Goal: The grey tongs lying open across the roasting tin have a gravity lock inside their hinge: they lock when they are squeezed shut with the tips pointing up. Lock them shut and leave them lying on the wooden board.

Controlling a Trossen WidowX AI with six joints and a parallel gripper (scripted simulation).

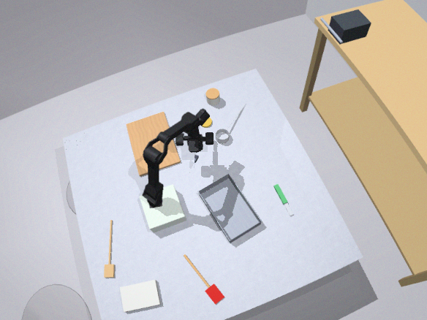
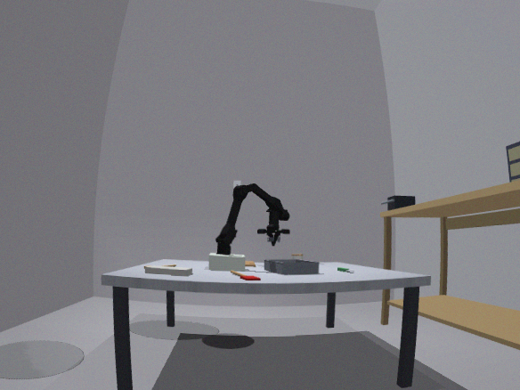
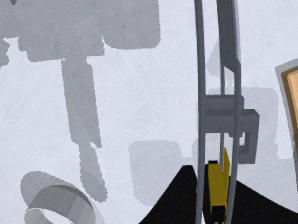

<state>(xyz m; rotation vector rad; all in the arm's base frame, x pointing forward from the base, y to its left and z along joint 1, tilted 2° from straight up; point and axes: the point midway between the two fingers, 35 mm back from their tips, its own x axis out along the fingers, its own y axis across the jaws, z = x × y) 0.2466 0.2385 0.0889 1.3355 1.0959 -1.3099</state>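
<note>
My gripper tip is now 250 mm past the wooden board, 150 mm to the right of it and 120 mm above it. Round my gripper tip: grey roasting tin 110 mm ahead, 320 mm to the right, 100 mm below; capped jar 140 mm ahead, 380 mm to the left, 90 mm below; yellow disc 70 mm ahead, 220 mm to the left, 120 mm below.
</note>
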